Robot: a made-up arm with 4 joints.
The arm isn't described. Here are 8 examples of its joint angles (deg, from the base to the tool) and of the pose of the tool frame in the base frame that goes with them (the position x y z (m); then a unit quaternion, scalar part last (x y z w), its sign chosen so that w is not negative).
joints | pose
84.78 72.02 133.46 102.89 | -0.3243 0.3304 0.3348 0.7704 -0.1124 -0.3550 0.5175
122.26 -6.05 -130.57 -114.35 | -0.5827 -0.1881 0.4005 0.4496 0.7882 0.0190 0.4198
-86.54 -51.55 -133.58 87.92 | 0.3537 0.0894 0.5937 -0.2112 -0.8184 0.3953 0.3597
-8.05 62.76 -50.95 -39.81 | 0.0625 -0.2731 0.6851 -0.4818 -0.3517 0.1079 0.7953
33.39 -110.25 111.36 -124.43 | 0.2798 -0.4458 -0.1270 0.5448 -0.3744 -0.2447 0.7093
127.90 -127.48 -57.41 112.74 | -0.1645 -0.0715 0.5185 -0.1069 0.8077 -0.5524 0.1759
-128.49 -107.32 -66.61 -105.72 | 0.1237 0.1058 0.0157 0.4519 -0.5957 -0.2393 0.6194
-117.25 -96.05 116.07 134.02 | -0.0732 0.7426 0.3886 -0.6505 0.2318 -0.6756 0.2583
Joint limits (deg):
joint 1: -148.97..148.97
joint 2: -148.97..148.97
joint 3: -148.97..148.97
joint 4: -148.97..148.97
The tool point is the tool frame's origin. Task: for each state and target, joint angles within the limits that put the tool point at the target. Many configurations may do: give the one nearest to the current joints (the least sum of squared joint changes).
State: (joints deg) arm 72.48 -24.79 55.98 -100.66
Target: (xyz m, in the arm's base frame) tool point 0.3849 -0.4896 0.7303
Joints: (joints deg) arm 43.79 -25.37 86.42 -136.79
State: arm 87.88 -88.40 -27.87 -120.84
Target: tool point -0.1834 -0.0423 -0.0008
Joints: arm 107.13 -93.62 -66.20 -104.86
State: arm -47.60 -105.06 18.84 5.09
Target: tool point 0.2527 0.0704 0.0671
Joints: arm -65.74 -105.22 23.08 -45.56
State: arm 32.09 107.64 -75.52 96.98
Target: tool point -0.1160 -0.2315 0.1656
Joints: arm 45.84 103.23 -87.81 82.21
